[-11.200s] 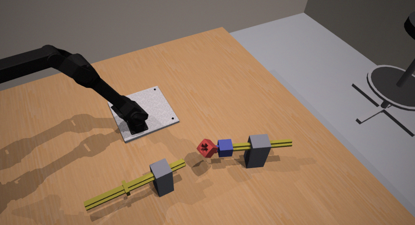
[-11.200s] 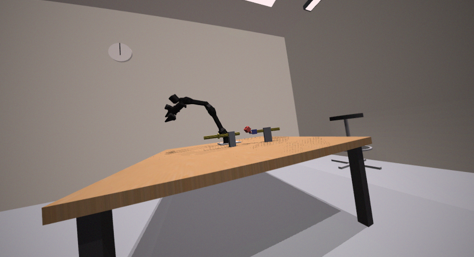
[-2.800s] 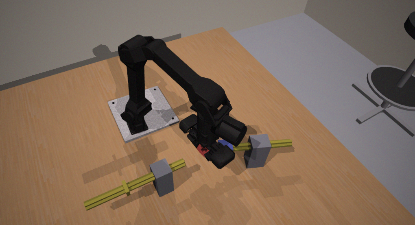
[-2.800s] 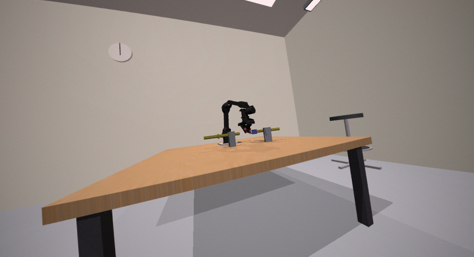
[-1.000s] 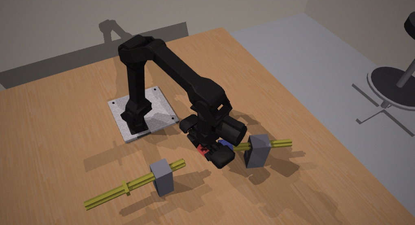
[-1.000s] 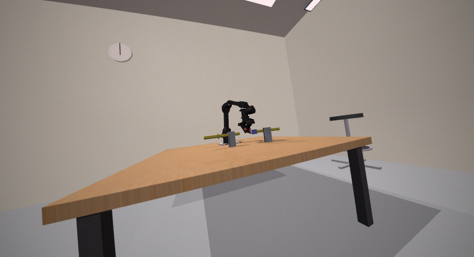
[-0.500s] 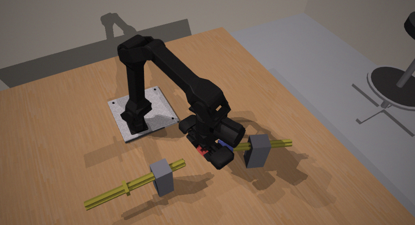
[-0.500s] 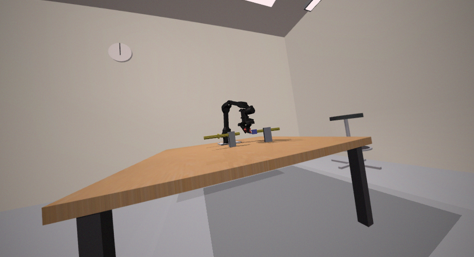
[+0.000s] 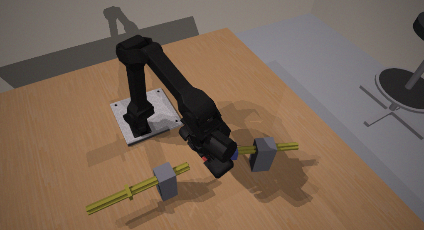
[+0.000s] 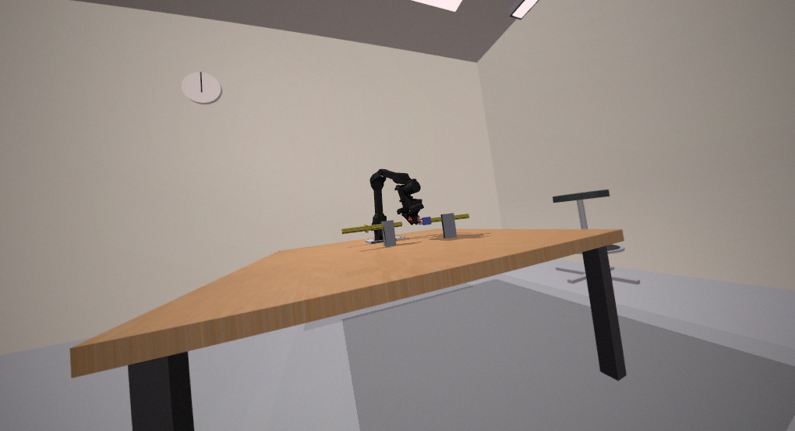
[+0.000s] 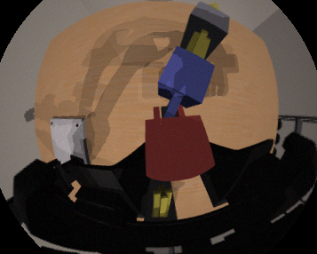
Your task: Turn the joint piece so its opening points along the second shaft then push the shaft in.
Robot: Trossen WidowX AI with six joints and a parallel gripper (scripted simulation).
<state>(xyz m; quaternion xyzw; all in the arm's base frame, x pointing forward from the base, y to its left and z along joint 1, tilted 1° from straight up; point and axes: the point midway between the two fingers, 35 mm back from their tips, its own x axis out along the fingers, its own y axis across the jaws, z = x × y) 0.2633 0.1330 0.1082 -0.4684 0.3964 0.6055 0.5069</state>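
My gripper tip is now 30 mm below the red joint piece and 10 mm to the right of it.
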